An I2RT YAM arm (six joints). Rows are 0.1 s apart.
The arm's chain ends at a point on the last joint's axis. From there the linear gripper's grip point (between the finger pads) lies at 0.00 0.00 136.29 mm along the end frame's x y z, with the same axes.
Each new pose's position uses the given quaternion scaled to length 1; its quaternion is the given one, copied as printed.
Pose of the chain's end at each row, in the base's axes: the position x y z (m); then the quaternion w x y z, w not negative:
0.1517 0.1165 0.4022 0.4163 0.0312 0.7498 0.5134
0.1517 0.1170 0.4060 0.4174 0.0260 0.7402 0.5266
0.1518 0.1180 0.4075 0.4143 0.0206 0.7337 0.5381
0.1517 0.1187 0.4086 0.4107 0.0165 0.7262 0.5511
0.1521 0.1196 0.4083 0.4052 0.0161 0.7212 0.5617
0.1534 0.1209 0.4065 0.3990 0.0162 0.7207 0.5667
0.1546 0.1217 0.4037 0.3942 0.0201 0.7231 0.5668
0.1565 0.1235 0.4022 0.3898 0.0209 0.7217 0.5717
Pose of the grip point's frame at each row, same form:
0.2411 0.2179 0.3850 0.4163 0.0312 0.7498 0.5134
0.2396 0.2203 0.3928 0.4174 0.0260 0.7402 0.5266
0.2377 0.2233 0.3969 0.4143 0.0206 0.7337 0.5381
0.2355 0.2259 0.4011 0.4107 0.0165 0.7262 0.5511
0.2342 0.2282 0.4028 0.4052 0.0161 0.7212 0.5617
0.2343 0.2305 0.4011 0.3990 0.0162 0.7207 0.5667
0.2354 0.2313 0.3973 0.3942 0.0201 0.7231 0.5668
0.2364 0.2337 0.3964 0.3898 0.0209 0.7217 0.5717

